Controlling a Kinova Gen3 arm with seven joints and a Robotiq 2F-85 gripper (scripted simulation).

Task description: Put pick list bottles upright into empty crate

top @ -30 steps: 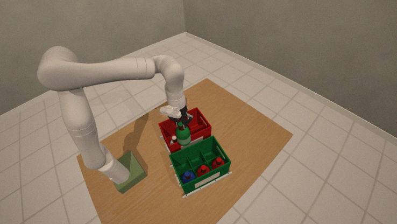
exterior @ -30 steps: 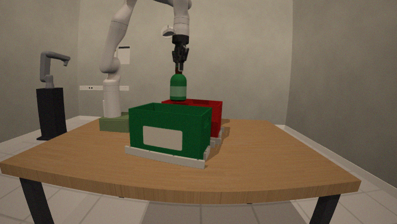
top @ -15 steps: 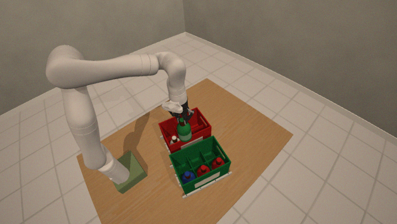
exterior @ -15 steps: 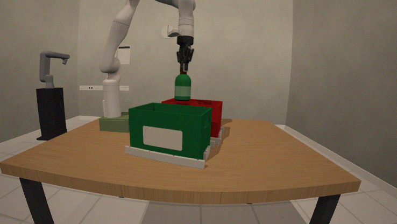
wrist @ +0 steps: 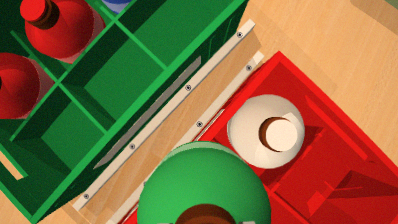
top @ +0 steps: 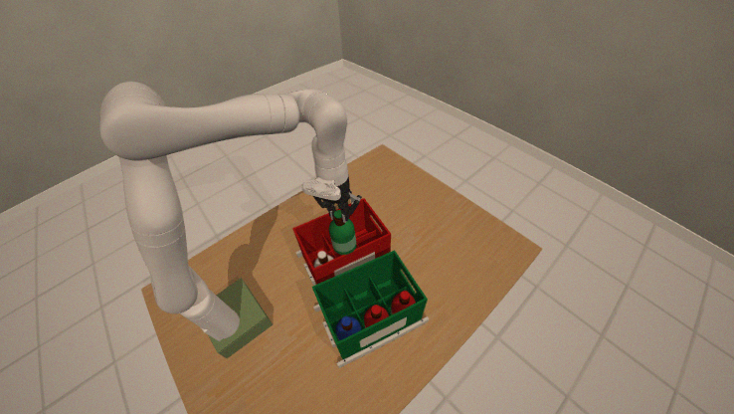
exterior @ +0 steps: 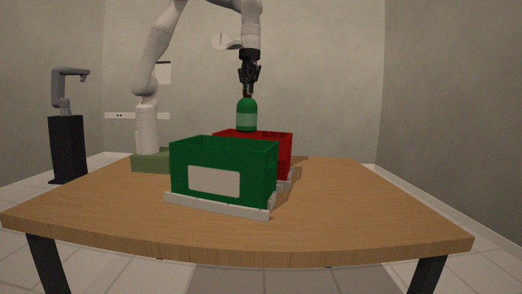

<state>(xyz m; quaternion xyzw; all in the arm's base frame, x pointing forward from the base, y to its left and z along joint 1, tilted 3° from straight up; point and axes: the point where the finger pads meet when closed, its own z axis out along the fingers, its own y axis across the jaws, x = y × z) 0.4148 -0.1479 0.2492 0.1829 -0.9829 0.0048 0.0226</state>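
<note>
The green-label bottle lies 7 cm below my hand. Round my hand: green crate (7 cm behind, 16 cm to the right, 25 cm below); red crate (4 cm ahead, 6 cm to the left, 25 cm below); white-labelled bottle (6 cm behind, 5 cm to the left, 25 cm below).
</note>
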